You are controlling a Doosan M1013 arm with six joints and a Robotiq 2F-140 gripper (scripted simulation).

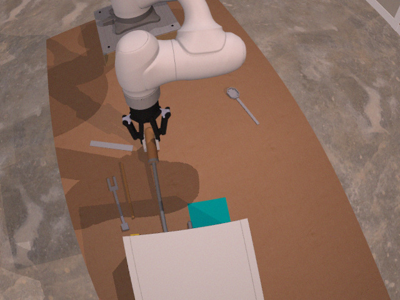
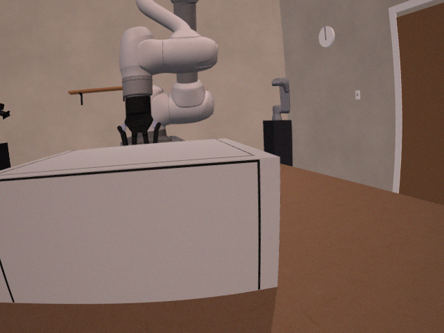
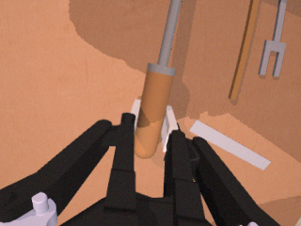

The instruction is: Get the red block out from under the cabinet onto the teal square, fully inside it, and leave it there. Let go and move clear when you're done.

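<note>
The teal square is 26 cm ahead of my hand, 8 cm to the left of it and 4 cm below it. From my hand the other things lie so: grey flat bar 6 cm behind, 12 cm to the right, 4 cm below; then thin wooden stick 11 cm ahead, 11 cm to the right, 3 cm below; then long hook tool 12 cm ahead, 1 cm to the left, 2 cm below.
</note>
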